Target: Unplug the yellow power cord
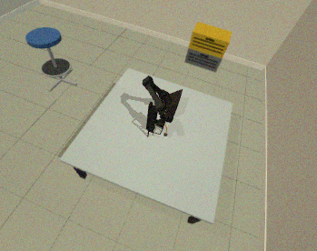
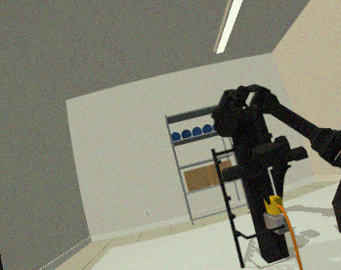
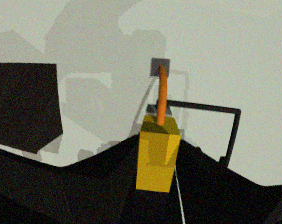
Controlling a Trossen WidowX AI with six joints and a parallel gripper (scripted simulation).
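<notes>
Right now my gripper tip is 3 cm to the left of the yellow plug and 1 cm short of it.
</notes>
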